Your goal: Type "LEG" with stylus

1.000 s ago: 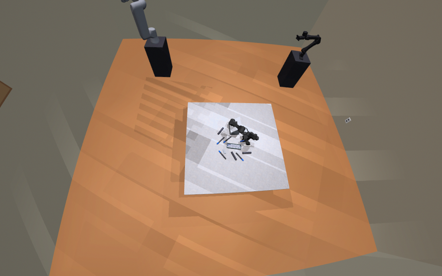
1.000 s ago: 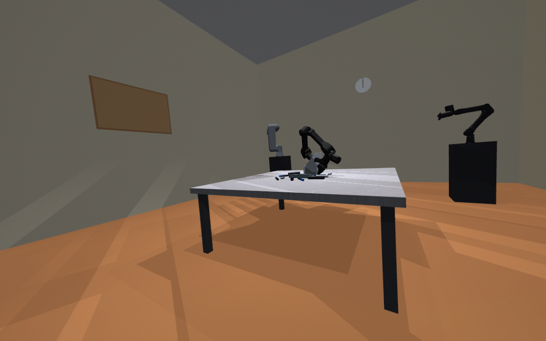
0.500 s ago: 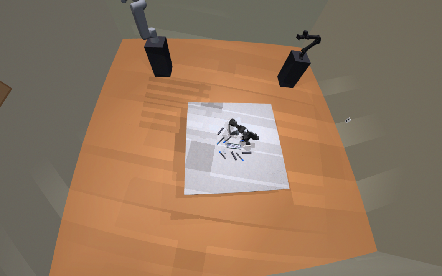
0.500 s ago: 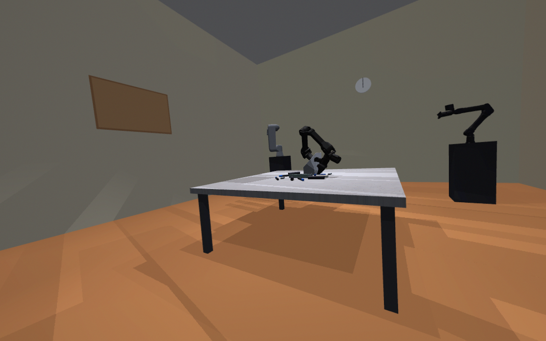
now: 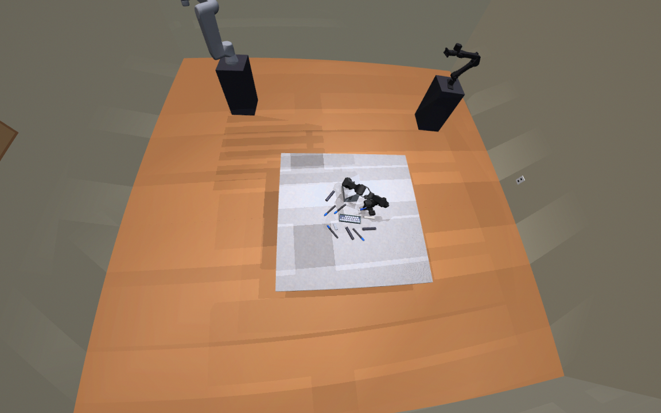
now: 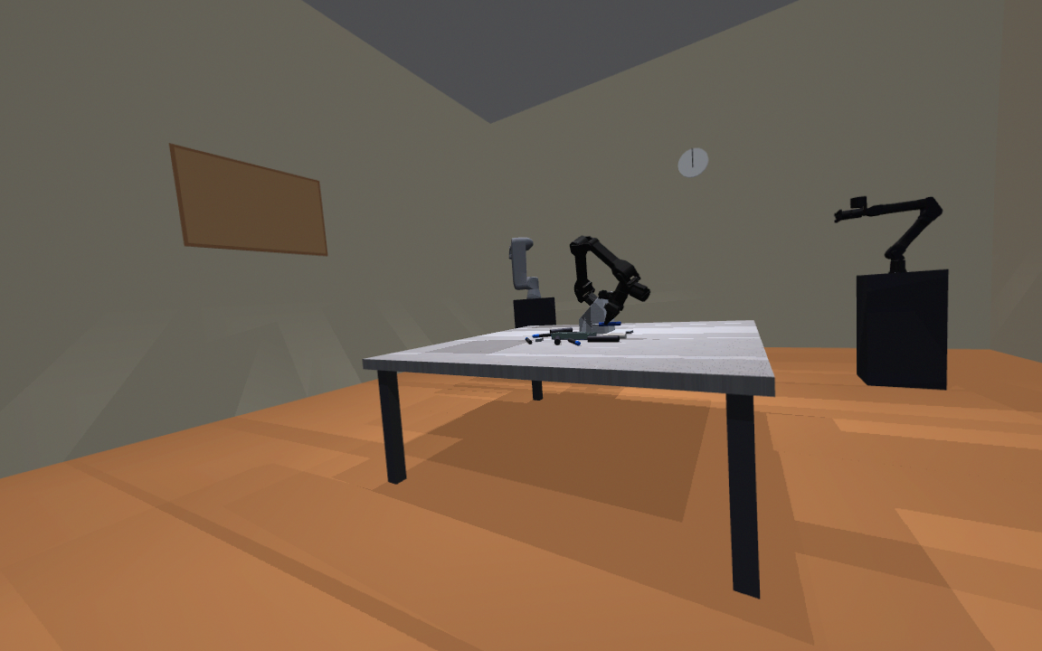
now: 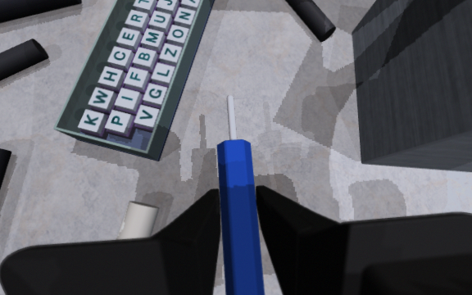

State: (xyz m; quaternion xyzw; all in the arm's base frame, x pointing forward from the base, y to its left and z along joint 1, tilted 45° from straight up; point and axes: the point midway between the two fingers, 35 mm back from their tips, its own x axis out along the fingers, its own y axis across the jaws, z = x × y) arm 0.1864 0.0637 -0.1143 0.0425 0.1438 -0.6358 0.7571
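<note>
Right now my gripper tip is 1 cm to the left of the stylus. Also, from my gripper tip: stylus tip: 1 cm ahead, 5 cm to the right; white cylinder: 6 cm ahead, 6 cm to the left, 4 cm below.
</note>
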